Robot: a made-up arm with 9 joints. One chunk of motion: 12 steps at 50 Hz.
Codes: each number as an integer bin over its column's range. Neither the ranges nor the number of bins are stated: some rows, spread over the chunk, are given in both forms.
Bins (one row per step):
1: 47 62 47 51 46 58
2: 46 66 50 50 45 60
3: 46 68 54 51 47 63
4: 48 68 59 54 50 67
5: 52 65 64 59 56 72
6: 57 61 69 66 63 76
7: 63 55 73 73 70 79
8: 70 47 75 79 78 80
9: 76 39 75 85 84 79
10: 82 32 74 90 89 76
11: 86 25 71 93 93 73
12: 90 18 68 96 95 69
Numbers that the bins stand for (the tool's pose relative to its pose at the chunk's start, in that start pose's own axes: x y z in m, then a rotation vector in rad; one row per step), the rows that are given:
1: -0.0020 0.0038 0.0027 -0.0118 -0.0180 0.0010
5: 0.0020 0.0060 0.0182 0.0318 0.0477 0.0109
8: 0.0166 -0.0068 0.0282 0.1409 0.1921 0.0166
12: 0.0327 -0.0273 0.0218 0.2336 0.3037 0.0088
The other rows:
2: -0.0028 0.0067 0.0055 -0.0173 -0.0245 0.0024
3: -0.0028 0.0081 0.0091 -0.0118 -0.0114 0.0045
4: -0.0012 0.0081 0.0136 0.0045 0.0083 0.0074
6: 0.0061 0.0031 0.0227 0.0700 0.0936 0.0137
7: 0.0109 -0.0011 0.0264 0.1082 0.1396 0.0159
9: 0.0214 -0.0124 0.0282 0.1736 0.2315 0.0159
10: 0.0263 -0.0174 0.0273 0.2009 0.2643 0.0137
11: 0.0295 -0.0223 0.0245 0.2173 0.2906 0.0116

